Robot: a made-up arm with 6 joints.
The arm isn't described. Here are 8 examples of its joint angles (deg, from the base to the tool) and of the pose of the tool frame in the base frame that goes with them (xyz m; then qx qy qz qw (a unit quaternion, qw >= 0)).
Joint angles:
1: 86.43 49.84 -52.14 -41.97 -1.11 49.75
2: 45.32 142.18 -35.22 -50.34 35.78 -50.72
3: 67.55 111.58 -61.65 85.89 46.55 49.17
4: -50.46 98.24 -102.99 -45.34 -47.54 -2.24
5: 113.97 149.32 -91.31 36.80 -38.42 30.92
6: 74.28 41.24 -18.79 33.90 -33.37 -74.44
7: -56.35 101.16 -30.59 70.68 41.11 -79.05
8: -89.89 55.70 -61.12 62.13 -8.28 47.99
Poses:
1: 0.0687 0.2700 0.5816 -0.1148 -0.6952 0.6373 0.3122
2: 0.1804 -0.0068 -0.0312 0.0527 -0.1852 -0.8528 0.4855
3: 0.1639 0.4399 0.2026 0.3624 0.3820 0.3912 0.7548
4: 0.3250 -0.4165 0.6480 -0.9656 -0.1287 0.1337 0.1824
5: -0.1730 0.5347 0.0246 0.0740 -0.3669 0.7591 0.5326
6: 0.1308 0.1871 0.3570 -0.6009 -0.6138 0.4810 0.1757
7: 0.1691 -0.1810 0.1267 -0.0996 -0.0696 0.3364 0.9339
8: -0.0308 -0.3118 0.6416 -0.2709 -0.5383 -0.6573 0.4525
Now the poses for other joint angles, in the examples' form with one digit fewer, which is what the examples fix.
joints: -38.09 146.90 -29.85 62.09 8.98 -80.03
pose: 0.050 -0.046 -0.047 0.077 0.253 0.544 0.796
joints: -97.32 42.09 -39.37 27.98 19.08 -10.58
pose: -0.030 -0.252 0.476 -0.528 0.089 -0.326 0.779
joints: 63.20 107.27 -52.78 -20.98 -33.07 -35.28
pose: 0.246 0.357 0.183 0.497 0.555 -0.666 0.038
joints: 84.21 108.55 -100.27 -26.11 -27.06 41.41
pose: 0.093 0.568 0.524 0.019 -0.751 0.589 0.297
